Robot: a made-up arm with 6 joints.
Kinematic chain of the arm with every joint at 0, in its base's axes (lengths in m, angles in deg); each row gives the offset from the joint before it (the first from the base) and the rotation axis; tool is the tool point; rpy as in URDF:
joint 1: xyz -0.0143 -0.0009 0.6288 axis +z
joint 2: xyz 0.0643 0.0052 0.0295 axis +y
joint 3: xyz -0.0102 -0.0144 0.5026 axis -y
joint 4: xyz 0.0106 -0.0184 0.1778 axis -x
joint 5: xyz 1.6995 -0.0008 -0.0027 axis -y
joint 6: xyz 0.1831 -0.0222 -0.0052 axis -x
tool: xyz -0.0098 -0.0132 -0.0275 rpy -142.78 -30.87 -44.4
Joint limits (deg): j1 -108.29..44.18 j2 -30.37..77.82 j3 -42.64..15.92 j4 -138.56..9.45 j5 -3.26..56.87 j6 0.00..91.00
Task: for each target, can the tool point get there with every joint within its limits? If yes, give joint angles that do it. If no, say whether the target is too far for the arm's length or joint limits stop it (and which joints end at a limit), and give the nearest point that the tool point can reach.
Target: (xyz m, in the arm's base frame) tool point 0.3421 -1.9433 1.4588
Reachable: yes | joints -76.96 6.16 9.15 -17.44 17.87 57.68
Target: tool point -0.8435 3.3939 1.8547
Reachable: no: too far | nearest point 1.2337 1.2563 1.8547 | short by 2.981 m
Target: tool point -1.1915 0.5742 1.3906
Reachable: no: joint limits stop it (at a limit: joint 1, joint 2, joint 3, joint 5, joint 6) | nearest point -0.4748 -0.8110 2.5105 | short by 1.920 m
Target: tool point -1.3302 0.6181 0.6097
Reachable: no: joint limits stop it (at a limit: joint 2, joint 3, joint 4, joint 5, joint 6) | nearest point -0.3217 0.1437 -0.7927 | short by 1.791 m
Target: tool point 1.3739 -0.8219 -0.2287
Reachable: yes | joints -26.55 28.58 -24.19 -24.36 34.78 62.72
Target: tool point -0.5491 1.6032 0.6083
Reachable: no: joint limits stop it (at a limit: joint 1, joint 3, joint 5) | nearest point 1.1706 1.1933 0.5376 | short by 1.769 m
